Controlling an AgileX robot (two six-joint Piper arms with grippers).
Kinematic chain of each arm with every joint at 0, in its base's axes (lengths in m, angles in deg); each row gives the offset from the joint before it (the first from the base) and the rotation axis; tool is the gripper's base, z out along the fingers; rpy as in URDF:
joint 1: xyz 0 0 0.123 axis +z
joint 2: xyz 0 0 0 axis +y
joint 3: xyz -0.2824 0 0.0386 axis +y
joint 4: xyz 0.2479 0 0.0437 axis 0.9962 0 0.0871
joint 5: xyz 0 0 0 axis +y
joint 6: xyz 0.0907 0 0.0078 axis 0.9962 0 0.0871
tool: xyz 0 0 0 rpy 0 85 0
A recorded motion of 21 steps. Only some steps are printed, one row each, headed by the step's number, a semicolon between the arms.
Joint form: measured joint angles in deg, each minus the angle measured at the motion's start. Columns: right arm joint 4, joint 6, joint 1, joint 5, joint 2, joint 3; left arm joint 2, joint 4, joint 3, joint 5, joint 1, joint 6.
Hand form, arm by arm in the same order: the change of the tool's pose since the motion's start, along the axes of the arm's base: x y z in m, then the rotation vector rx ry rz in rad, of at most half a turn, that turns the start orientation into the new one. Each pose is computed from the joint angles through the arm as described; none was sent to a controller.
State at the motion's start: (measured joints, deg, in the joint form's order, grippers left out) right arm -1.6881 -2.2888 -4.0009 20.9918 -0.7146 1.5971; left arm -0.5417 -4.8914 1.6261 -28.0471 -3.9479 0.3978
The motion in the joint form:
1: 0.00 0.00 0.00 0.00 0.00 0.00; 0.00 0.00 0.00 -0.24 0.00 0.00
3: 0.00 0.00 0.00 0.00 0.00 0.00; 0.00 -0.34 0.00 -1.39 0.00 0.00
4: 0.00 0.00 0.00 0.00 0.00 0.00; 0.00 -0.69 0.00 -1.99 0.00 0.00
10: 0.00 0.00 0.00 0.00 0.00 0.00; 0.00 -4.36 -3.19 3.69 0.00 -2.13
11: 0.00 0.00 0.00 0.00 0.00 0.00; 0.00 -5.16 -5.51 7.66 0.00 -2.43
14: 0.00 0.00 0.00 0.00 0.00 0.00; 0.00 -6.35 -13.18 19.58 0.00 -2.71
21: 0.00 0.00 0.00 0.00 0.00 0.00; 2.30 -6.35 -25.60 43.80 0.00 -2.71
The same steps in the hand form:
1: 0.0000 0.0000 0.0000 0.0000 0.0000 0.0000; -0.0002 0.0000 0.0003 -0.0003 -0.0042 0.0004
3: 0.0000 0.0000 0.0000 0.0000 0.0000 0.0000; -0.0012 0.0005 0.0018 -0.0077 -0.0237 0.0017
4: 0.0000 0.0000 0.0000 0.0000 0.0000 0.0000; -0.0017 0.0009 0.0026 -0.0146 -0.0337 0.0023
10: 0.0000 0.0000 0.0000 0.0000 0.0000 0.0000; -0.0019 0.0025 0.0128 -0.1059 0.0136 -0.0346
11: 0.0000 0.0000 0.0000 0.0000 0.0000 0.0000; -0.0029 0.0021 0.0204 -0.1210 0.0428 -0.0493
14: 0.0000 0.0000 0.0000 0.0000 0.0000 0.0000; -0.0105 -0.0003 0.0467 -0.1326 0.1164 -0.0895
21: 0.0000 0.0000 0.0000 0.0000 0.0000 0.0000; -0.0229 -0.0069 0.0770 -0.0911 0.3584 -0.1468

